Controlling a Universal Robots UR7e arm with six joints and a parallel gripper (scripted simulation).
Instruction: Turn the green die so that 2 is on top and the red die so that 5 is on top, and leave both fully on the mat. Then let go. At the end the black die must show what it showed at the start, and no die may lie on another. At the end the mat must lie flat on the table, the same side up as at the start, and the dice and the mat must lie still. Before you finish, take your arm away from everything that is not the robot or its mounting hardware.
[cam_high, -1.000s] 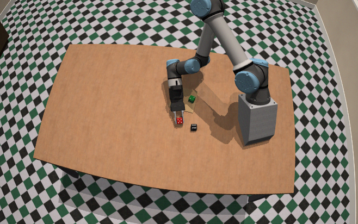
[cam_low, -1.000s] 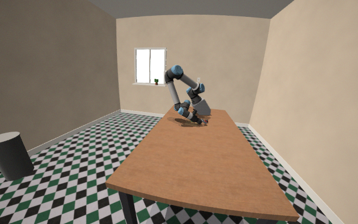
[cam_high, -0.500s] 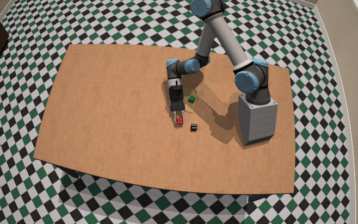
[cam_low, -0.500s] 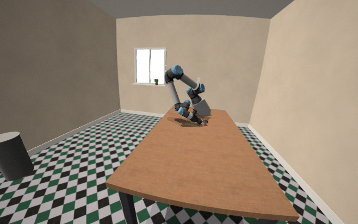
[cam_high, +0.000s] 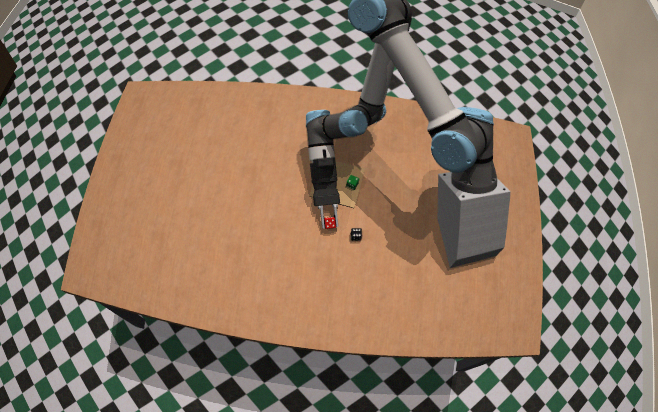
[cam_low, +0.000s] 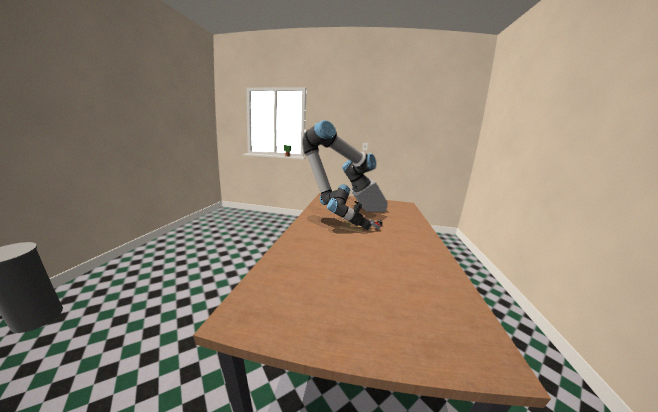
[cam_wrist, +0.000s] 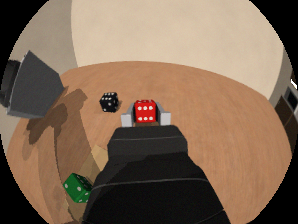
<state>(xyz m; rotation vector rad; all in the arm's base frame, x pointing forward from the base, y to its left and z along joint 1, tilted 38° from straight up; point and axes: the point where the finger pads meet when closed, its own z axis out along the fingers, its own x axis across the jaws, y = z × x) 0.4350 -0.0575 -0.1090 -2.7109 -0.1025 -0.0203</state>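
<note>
Right now my hand is right at the red die. Also, from my hand: green die (80 mm behind, 130 mm to the right, 10 mm below); black die (70 mm behind, 40 mm to the left, 10 mm below); tan mat (40 mm behind, 140 mm to the right, 30 mm below).
</note>
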